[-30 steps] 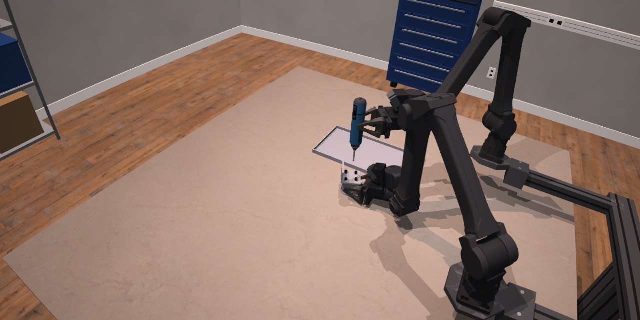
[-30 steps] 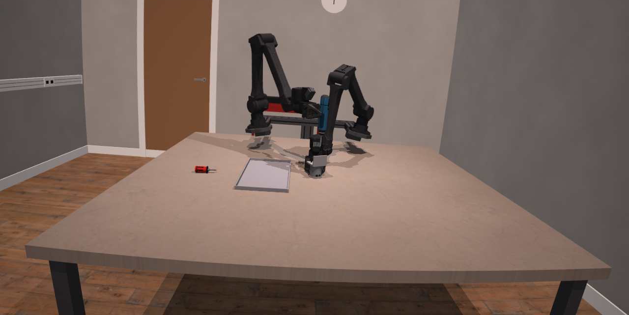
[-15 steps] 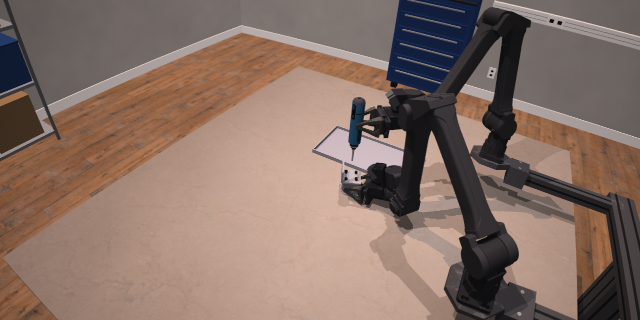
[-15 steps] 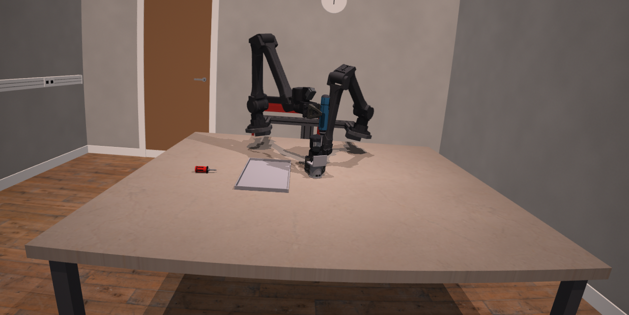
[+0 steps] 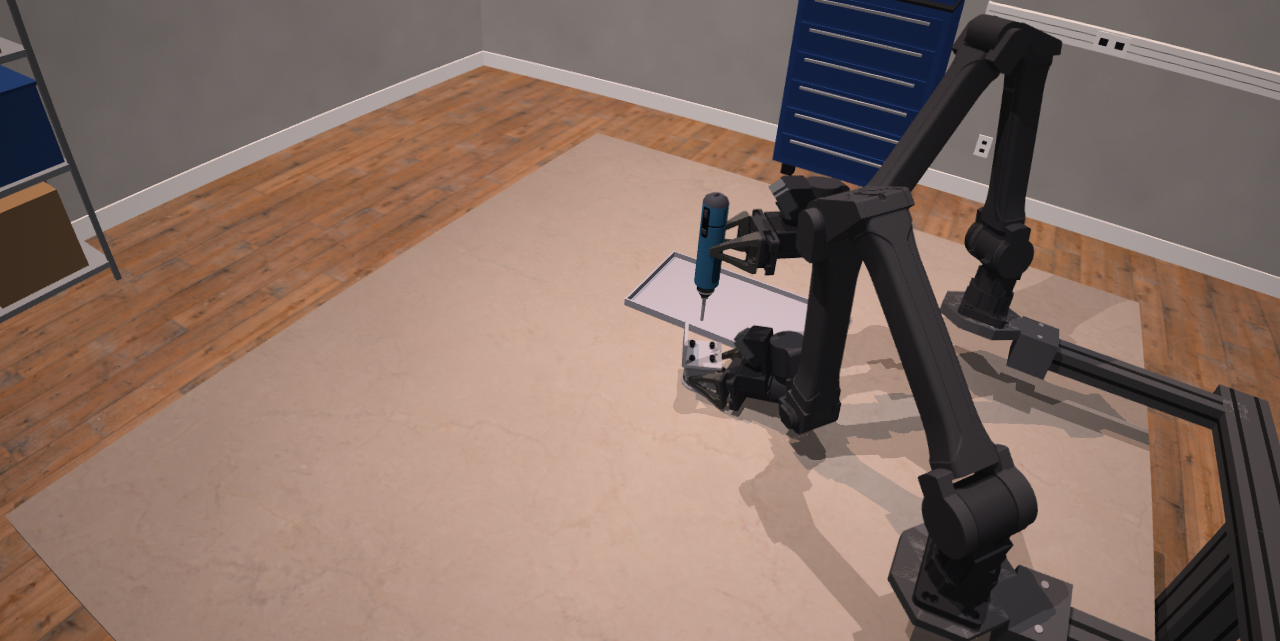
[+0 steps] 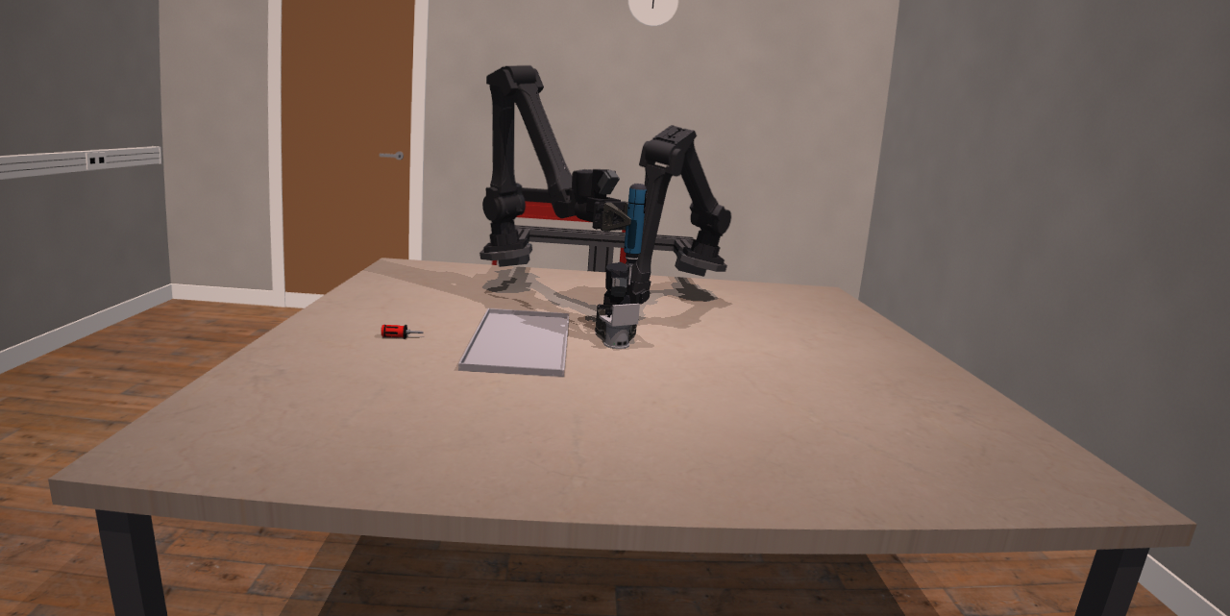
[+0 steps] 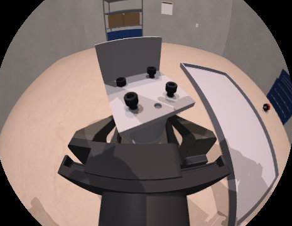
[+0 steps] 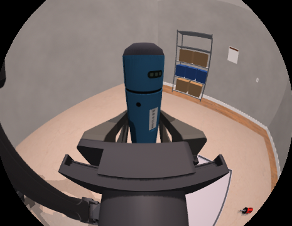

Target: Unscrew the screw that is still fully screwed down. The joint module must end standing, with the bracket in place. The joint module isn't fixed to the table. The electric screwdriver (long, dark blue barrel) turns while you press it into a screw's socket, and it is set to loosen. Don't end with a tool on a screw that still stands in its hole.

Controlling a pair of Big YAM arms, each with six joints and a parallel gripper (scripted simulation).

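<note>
The joint module lies 1 cm above my left hand. Also, from my left hand: flat grey tray 23 cm to the right, 2 cm below; then red-handled screwdriver 51 cm to the right, 1 cm below; then grey l-shaped bracket 5 cm above.
</note>
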